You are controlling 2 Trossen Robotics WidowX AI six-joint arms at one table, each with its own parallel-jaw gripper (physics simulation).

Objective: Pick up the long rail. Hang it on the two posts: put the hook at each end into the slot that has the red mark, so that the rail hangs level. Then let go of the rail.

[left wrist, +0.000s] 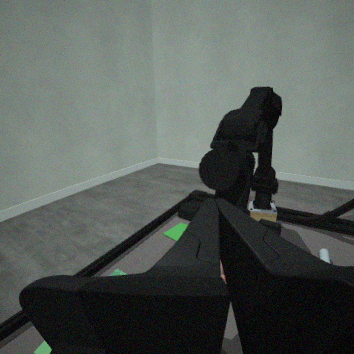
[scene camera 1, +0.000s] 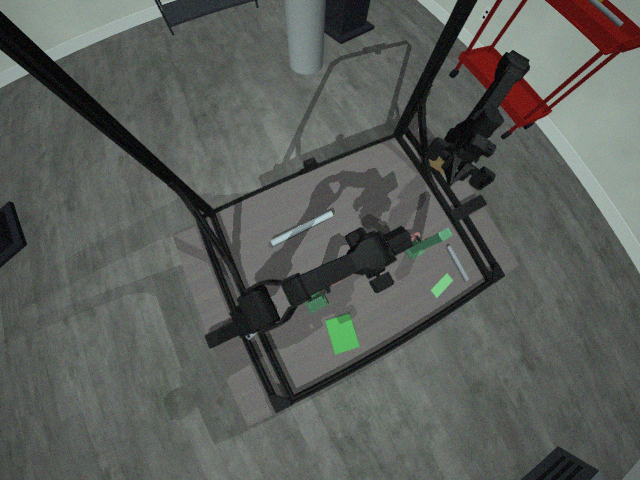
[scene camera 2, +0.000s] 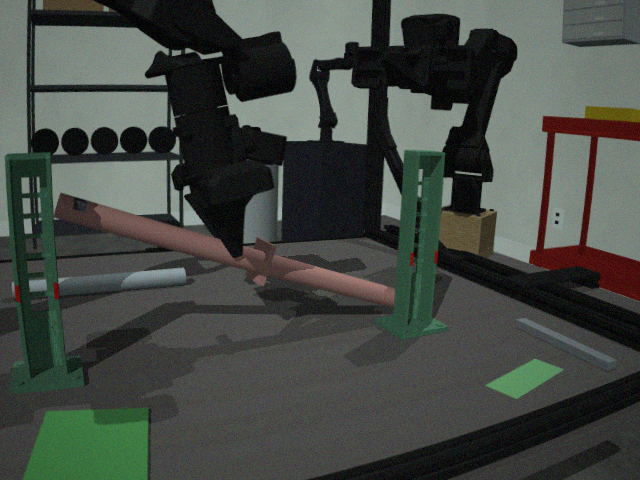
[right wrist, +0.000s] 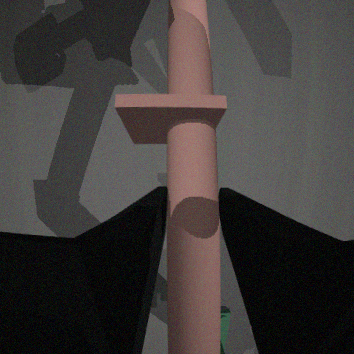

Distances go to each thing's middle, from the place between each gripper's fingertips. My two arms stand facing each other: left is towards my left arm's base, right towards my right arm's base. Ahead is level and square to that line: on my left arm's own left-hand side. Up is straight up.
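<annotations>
Left hand: 320 mm above the pale grey piece [scene camera 2: 177, 276], 230 mm past it, 310 mm to the left of it.
Right hand: 90 mm above the pale grey piece, 250 mm past it, 80 mm to the left of it.
</annotations>
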